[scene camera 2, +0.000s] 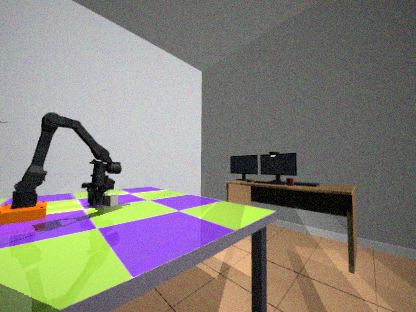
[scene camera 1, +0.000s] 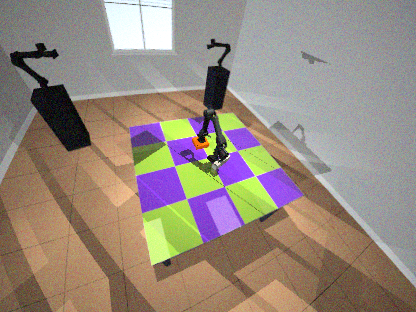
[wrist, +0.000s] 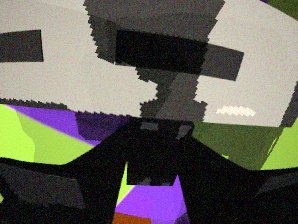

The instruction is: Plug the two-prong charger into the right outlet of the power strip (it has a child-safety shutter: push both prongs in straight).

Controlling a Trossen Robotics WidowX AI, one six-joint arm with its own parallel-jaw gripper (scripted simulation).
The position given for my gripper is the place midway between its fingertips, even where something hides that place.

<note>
I see my gripper (wrist: pixel 151 131) and a dark two-prong charger (wrist: pixel 156 147).
</note>
